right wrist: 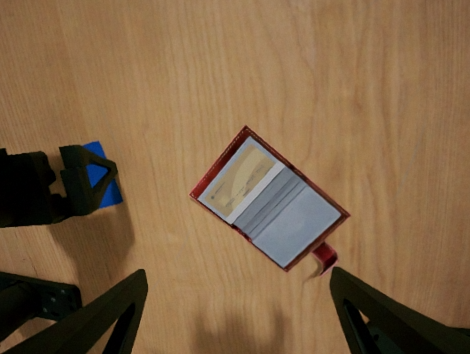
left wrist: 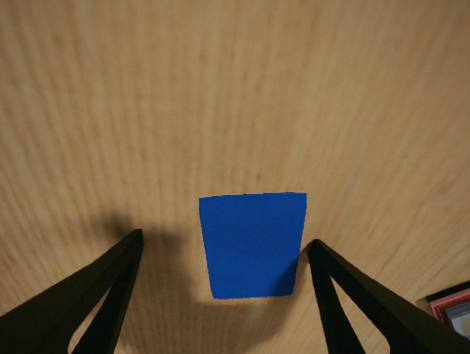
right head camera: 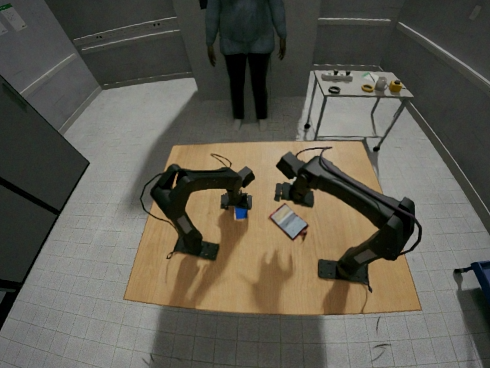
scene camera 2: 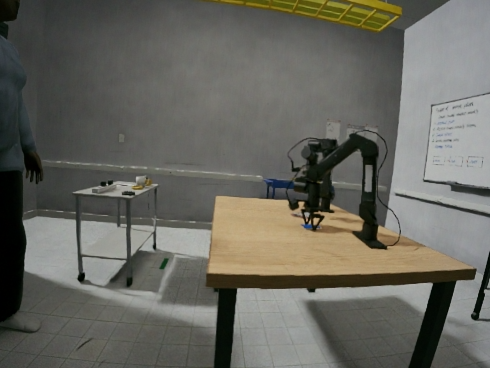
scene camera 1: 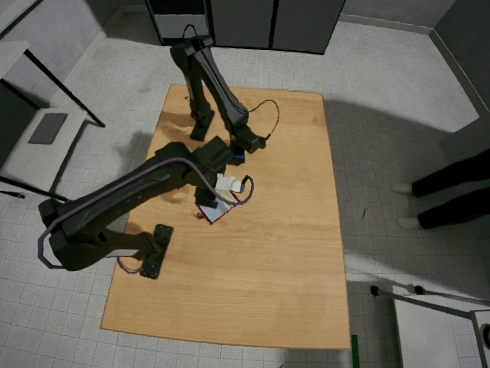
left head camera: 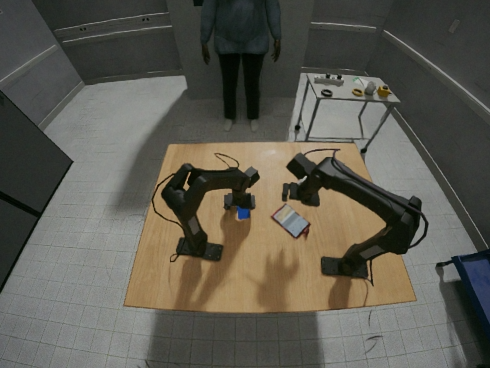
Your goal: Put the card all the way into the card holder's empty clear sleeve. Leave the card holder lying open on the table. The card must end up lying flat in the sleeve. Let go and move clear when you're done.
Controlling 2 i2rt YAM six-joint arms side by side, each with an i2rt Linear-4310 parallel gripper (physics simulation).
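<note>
The blue card point(left head camera: 243, 214) point(right head camera: 241, 214) point(left wrist: 253, 247) point(right wrist: 110, 196) lies flat on the table. My left gripper point(left wrist: 229, 242) is open, low over the card, with its fingers on either side; the right-hand finger in the left wrist view is close to the card's edge. The red card holder point(left head camera: 291, 221) point(right head camera: 289, 221) point(right wrist: 294, 226) lies open on the table. One side holds a tan card point(right wrist: 239, 179); the other is a pale grey-blue sleeve with no card showing. My right gripper point(right wrist: 239, 277) is open and empty, high above the table by the holder. Scene camera 1 shows the holder partly covered by the right arm.
The wooden table point(left head camera: 200, 295) point(scene camera 1: 280, 300) carries both arm bases. The holder's red strap point(right wrist: 326, 256) sticks out at its lower right corner in the right wrist view. A side cart with small items and a standing person are beyond the table in the head views.
</note>
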